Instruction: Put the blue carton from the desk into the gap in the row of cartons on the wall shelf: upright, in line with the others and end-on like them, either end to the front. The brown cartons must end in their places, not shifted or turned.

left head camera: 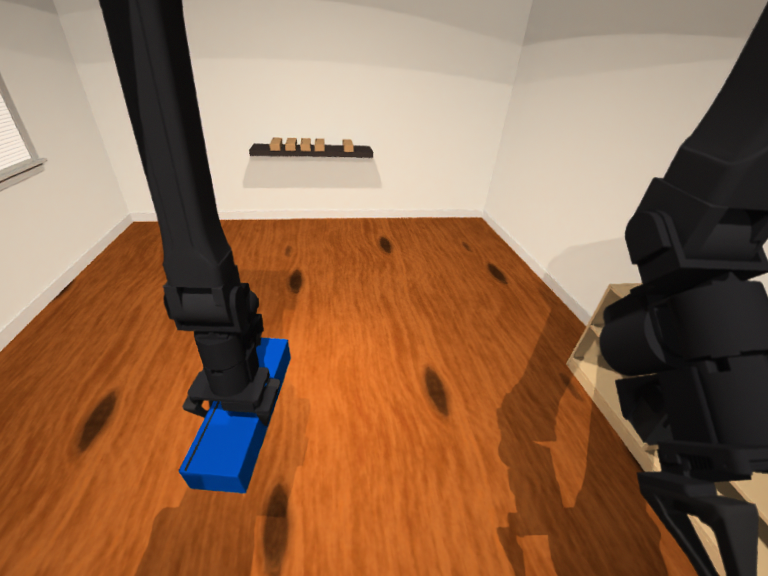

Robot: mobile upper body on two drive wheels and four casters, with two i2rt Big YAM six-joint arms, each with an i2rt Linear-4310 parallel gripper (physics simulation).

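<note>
The blue carton lies flat and lengthwise in my left gripper, held above the wooden floor; the fingers are on its two long sides, and the gripper hides part of its middle. My right gripper is open and empty at the lower right, its tips near the picture's bottom edge. The dark wall shelf is on the far wall. Several brown cartons stand in a row on its left and middle part. One more brown carton stands apart to the right, with a gap between it and the row.
A pale wooden unit with compartments stands at the right, partly hidden by my right arm. A window is in the left wall. Walls with white baseboards bound the wooden floor at the left, back and right.
</note>
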